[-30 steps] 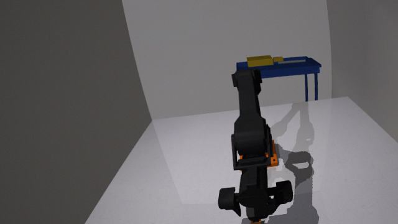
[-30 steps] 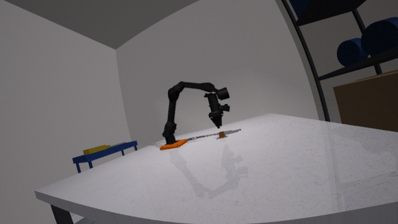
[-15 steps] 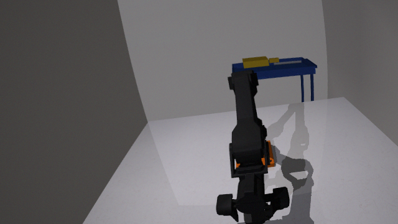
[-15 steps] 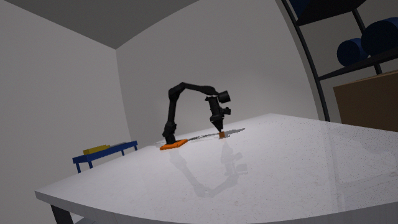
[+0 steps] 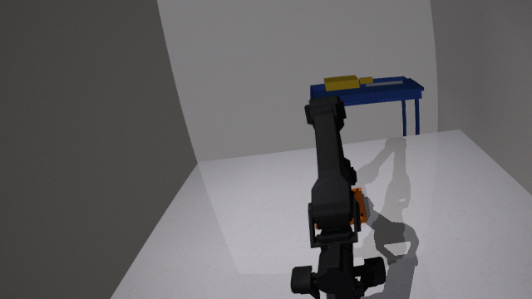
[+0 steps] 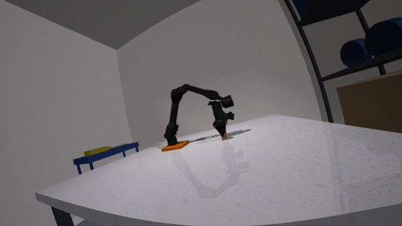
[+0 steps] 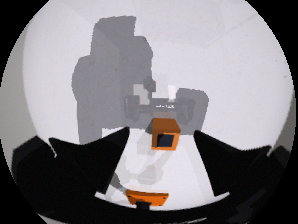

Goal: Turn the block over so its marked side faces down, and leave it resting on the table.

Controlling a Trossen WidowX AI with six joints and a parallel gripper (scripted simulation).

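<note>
Right now the block is 1 cm above my gripper tip.
</note>
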